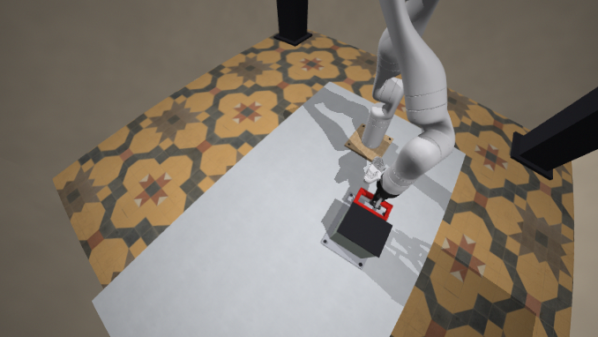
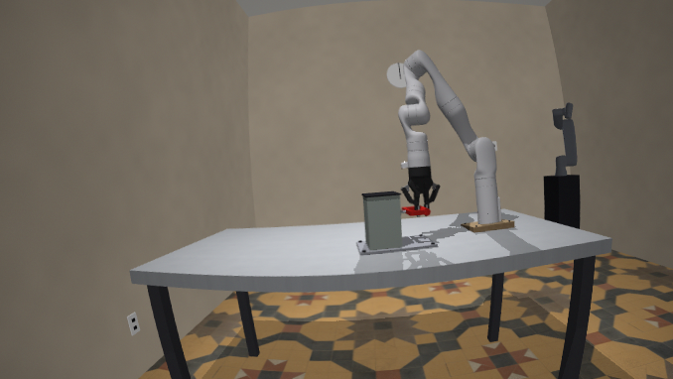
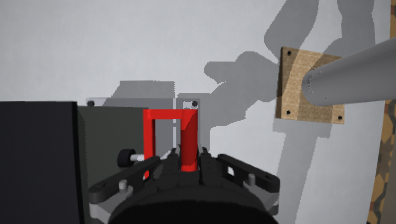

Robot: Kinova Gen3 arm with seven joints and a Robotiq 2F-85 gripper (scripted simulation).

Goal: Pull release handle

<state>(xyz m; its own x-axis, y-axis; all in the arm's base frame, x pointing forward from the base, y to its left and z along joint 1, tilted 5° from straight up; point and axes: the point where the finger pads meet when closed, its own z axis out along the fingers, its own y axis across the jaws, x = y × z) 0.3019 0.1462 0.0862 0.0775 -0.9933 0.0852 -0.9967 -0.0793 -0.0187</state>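
Now: the red handle 50 mm ahead of my hand.
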